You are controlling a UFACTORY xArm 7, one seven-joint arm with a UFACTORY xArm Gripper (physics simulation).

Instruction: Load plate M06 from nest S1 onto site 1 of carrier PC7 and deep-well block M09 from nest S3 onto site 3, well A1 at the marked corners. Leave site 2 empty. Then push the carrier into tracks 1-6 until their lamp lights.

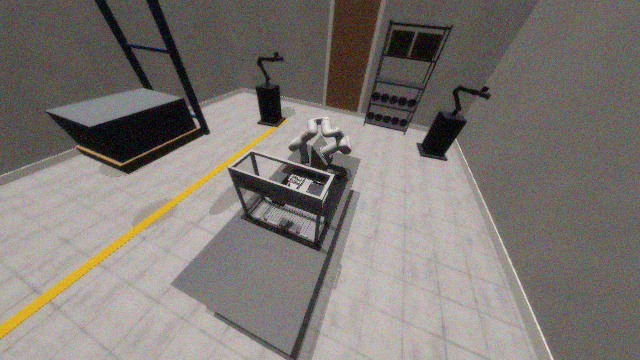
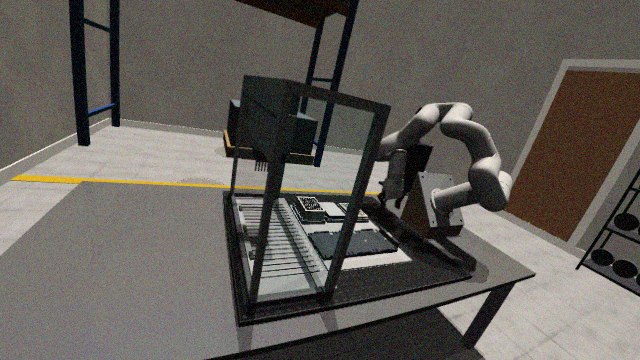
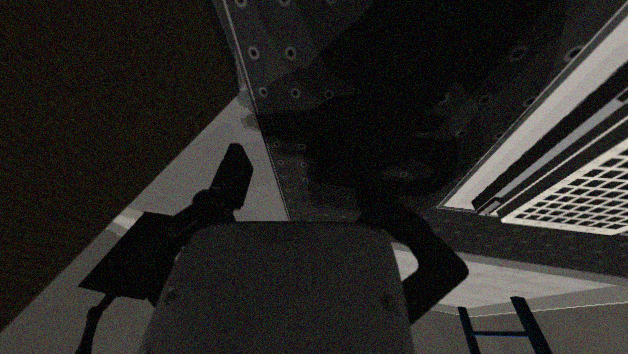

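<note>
My gripper (image 2: 390, 201) (image 3: 300, 154) is open and empty. It hangs low over the dark perforated deck (image 2: 421, 267) (image 3: 291, 53) at its back right corner, just right of the nests. The tall gridded deep-well block (image 2: 309, 204) (image 1: 296, 180) stands in the left nest. A low gridded plate (image 2: 353, 211) (image 3: 531, 209) lies in the nest nearest my gripper, with a plain white plate (image 2: 331, 208) between them. The dark flat carrier (image 2: 357, 242) (image 1: 315, 188) lies bare in front of the nests. The ribbed tracks (image 2: 281, 240) run along the deck's left side.
A tall dark frame (image 2: 351, 216) (image 1: 281, 181) with a boxy head (image 2: 273, 120) stands over the deck. My arm's wedge-shaped base (image 2: 428, 208) is right beside the gripper. The table edge (image 2: 506, 283) is to the right.
</note>
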